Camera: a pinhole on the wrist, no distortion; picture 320 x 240 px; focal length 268.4 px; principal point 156.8 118.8 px. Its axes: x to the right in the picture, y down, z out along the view. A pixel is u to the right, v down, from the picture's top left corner.
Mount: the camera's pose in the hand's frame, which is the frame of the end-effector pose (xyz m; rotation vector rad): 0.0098 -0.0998 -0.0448 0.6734 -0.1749 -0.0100
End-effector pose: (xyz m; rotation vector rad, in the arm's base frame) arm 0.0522 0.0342 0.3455 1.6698 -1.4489 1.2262
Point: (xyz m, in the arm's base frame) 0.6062 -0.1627 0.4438
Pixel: 283 48
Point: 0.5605 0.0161 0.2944
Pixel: 155 10
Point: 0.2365 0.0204 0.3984
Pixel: 300 83
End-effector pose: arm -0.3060 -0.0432 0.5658 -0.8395 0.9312 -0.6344
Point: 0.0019 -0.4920 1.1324
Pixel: 306 7
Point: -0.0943 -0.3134 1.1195
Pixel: 228 29
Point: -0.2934 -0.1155 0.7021
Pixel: 184 142
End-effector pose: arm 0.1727 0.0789 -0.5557 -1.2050 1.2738 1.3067
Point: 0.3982 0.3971 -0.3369
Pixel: 24 216
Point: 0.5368 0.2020 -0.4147
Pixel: 28 33
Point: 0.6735 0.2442 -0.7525
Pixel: outside the picture
